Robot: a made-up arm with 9 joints. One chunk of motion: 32 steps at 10 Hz.
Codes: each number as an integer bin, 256 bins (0 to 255) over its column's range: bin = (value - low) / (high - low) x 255, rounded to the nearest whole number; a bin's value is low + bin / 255 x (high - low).
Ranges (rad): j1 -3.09..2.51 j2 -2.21..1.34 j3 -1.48..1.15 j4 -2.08..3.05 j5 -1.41..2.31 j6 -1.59..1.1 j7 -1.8..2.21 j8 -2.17..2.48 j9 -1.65..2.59
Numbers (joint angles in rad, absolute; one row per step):
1: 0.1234 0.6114 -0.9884 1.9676 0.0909 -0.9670 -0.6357 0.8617 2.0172
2: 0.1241 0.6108 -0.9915 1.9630 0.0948 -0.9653 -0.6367 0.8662 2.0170
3: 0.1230 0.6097 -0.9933 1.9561 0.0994 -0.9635 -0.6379 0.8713 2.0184
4: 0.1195 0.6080 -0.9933 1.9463 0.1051 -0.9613 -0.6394 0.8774 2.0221
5: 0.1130 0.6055 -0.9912 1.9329 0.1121 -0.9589 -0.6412 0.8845 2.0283
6: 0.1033 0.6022 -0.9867 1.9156 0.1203 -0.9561 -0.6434 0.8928 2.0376
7: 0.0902 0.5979 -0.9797 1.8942 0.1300 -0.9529 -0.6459 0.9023 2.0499
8: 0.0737 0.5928 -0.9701 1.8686 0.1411 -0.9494 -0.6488 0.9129 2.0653
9: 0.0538 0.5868 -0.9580 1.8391 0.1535 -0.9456 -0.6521 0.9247 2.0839
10: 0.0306 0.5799 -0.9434 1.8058 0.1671 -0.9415 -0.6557 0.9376 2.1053
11: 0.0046 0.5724 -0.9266 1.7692 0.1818 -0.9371 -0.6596 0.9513 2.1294
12: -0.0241 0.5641 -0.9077 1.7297 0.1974 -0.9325 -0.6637 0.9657 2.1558
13: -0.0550 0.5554 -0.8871 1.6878 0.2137 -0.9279 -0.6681 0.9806 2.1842
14: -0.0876 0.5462 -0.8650 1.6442 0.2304 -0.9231 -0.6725 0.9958 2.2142
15: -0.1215 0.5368 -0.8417 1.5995 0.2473 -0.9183 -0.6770 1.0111 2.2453
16: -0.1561 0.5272 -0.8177 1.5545 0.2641 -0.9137 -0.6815 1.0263 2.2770
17: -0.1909 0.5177 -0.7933 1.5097 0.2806 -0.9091 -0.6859 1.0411 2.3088
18: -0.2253 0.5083 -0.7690 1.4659 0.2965 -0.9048 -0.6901 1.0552 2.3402
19: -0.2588 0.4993 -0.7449 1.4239 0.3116 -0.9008 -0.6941 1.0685 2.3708
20: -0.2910 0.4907 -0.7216 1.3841 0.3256 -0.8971 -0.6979 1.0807 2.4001
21: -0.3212 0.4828 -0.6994 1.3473 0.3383 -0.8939 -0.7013 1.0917 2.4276
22: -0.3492 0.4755 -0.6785 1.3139 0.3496 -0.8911 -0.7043 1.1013 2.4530
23: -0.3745 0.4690 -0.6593 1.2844 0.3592 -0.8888 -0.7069 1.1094 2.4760
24: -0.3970 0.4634 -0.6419 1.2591 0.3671 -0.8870 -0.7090 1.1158 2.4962
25: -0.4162 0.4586 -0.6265 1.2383 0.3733 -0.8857 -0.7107 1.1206 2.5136
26: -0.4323 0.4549 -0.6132 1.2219 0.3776 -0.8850 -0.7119 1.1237 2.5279
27: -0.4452 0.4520 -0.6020 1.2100 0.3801 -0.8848 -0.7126 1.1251 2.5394
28: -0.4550 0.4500 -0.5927 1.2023 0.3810 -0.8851 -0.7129 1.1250 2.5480
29: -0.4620 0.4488 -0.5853 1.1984 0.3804 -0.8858 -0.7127 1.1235 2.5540
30: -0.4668 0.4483 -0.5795 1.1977 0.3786 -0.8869 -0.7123 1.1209 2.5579
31: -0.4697 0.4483 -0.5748 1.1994 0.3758 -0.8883 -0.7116 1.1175 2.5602
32: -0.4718 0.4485 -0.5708 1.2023 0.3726 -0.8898 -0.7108 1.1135 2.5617
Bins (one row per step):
1: 146 203 48 201 103 59 74 166 221
2: 146 203 47 201 103 59 74 167 221
3: 146 203 47 201 103 59 74 167 221
4: 146 202 47 200 104 60 74 167 221
5: 146 202 47 199 104 60 74 168 221
6: 145 202 48 199 105 60 74 168 222
7: 145 202 49 198 106 60 73 168 223
8: 144 201 49 196 106 61 73 169 223
9: 143 201 51 195 107 61 73 170 225
10: 142 200 52 193 108 61 73 170 226
11: 141 200 54 191 109 62 73 171 227
12: 140 199 55 189 110 62 72 172 229
13: 138 199 57 187 111 63 72 173 231
14: 137 198 60 185 112 63 72 174 232
15: 135 197 62 183 114 64 71 174 234
16: 134 197 64 181 115 64 71 175 236
17: 132 196 67 178 116 65 71 176 238
18: 130 195 69 176 117 65 71 177 240
19: 129 195 71 174 118 65 70 178 242
20: 127 194 74 172 119 66 70 178 244
21: 126 193 76 170 120 66 70 179 245
22: 125 193 78 169 121 66 70 179 247
23: 124 192 80 167 121 66 70 180 248
24: 123 192 81 166 122 67 69 180 249
25: 122 192 83 165 122 67 69 180 250
26: 121 191 84 164 123 67 69 181 251
27: 120 191 85 164 123 67 69 181 252
28: 120 191 86 163 123 67 69 181 252
29: 120 191 87 163 123 67 69 181 253
30: 119 191 87 163 123 67 69 180 253
31: 119 191 88 163 122 67 69 180 253
32: 119 191 88 163 122 66 69 180 253

